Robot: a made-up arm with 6 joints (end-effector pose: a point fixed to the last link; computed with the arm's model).
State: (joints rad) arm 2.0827 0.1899 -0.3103 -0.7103 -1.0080 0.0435
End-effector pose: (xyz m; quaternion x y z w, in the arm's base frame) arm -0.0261 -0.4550 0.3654 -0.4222 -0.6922 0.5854 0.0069
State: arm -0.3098 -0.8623 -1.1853 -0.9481 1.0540 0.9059
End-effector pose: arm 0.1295 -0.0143 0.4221 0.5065 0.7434 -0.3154 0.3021
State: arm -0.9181 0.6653 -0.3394 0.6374 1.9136 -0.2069
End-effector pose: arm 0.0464 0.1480 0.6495 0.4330 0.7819 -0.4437 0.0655
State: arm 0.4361 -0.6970 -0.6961 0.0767 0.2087 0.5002
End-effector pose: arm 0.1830 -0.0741 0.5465 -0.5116 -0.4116 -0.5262 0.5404
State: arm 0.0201 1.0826 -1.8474 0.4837 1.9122 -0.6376
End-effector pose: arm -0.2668 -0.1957 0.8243 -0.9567 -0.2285 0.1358 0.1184
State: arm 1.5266 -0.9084 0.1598 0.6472 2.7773 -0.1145
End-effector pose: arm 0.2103 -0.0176 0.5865 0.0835 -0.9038 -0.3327 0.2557
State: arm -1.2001 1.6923 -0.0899 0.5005 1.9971 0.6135
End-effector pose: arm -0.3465 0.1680 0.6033 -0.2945 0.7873 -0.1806 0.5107
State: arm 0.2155 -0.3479 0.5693 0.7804 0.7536 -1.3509
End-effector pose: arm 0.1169 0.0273 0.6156 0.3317 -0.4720 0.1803 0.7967
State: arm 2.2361 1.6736 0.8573 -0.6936 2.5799 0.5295
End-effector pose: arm -0.3271 -0.2083 0.2541 0.3334 -0.3642 0.8647 0.0920
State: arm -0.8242 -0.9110 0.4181 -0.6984 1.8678 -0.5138
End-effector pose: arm 0.0698 -0.2135 0.3708 -0.9193 -0.0718 0.1791 0.3430
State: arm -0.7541 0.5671 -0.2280 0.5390 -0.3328 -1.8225
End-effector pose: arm -0.0598 0.2483 0.6178 0.0149 -0.2458 0.3339 0.9099
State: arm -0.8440 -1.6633 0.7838 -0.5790 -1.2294 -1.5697
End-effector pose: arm 0.1018 -0.3705 0.3048 -0.0130 -0.2824 -0.8631 0.4184
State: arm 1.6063 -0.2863 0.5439 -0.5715 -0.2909 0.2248
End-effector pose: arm 0.0915 -0.3119 0.5481 0.2949 0.6054 -0.6260 0.3933
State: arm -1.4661 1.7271 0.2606 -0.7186 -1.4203 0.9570
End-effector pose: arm -0.3780 0.0903 0.5112 0.2344 -0.0670 -0.7038 0.6672
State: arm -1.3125 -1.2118 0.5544 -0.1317 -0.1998 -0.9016
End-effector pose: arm 0.1479 -0.3160 0.2907 -0.5089 -0.1241 -0.6264 0.5773
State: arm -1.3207 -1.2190 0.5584 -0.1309 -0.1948 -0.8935
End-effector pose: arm 0.1451 -0.3200 0.2917 -0.5151 -0.1245 -0.6273 0.5707
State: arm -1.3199 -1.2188 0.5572 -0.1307 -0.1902 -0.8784
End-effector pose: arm 0.1442 -0.3204 0.2920 -0.5207 -0.1253 -0.6273 0.5654
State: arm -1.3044 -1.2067 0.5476 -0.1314 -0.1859 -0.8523
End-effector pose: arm 0.1465 -0.3150 0.2914 -0.5253 -0.1270 -0.6258 0.5624
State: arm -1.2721 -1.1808 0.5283 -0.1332 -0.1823 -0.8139
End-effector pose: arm 0.1523 -0.3027 0.2901 -0.5285 -0.1300 -0.6228 0.5620
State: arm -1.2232 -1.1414 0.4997 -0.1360 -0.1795 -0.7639
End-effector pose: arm 0.1614 -0.2835 0.2896 -0.5297 -0.1354 -0.6187 0.5642
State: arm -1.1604 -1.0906 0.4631 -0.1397 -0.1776 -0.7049
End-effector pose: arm 0.1726 -0.2584 0.2915 -0.5282 -0.1438 -0.6144 0.5682
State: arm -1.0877 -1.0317 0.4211 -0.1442 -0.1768 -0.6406
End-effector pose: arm 0.1846 -0.2294 0.2975 -0.5235 -0.1555 -0.6111 0.5730
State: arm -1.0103 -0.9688 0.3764 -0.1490 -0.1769 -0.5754
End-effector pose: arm 0.1959 -0.1989 0.3083 -0.5155 -0.1698 -0.6097 0.5776
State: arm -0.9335 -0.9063 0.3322 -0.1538 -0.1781 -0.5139
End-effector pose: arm 0.2053 -0.1698 0.3233 -0.5047 -0.1854 -0.6107 0.5814
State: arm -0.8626 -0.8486 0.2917 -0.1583 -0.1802 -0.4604
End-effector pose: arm 0.2123 -0.1444 0.3407 -0.4919 -0.2005 -0.6139 0.5840
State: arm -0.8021 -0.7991 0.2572 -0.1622 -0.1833 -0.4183
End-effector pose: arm 0.2170 -0.1241 0.3581 -0.4784 -0.2134 -0.6183 0.5859
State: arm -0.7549 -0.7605 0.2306 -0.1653 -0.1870 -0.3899
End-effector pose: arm 0.2199 -0.1092 0.3730 -0.4657 -0.2229 -0.6227 0.5880
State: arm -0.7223 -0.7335 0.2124 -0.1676 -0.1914 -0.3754
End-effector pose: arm 0.2216 -0.0993 0.3840 -0.4547 -0.2288 -0.6260 0.5907
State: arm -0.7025 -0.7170 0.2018 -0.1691 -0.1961 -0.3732
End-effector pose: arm 0.2228 -0.0932 0.3908 -0.4456 -0.2314 -0.6280 0.5946
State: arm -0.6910 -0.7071 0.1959 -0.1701 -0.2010 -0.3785
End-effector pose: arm 0.2238 -0.0894 0.3948 -0.4378 -0.2321 -0.6288 0.5993
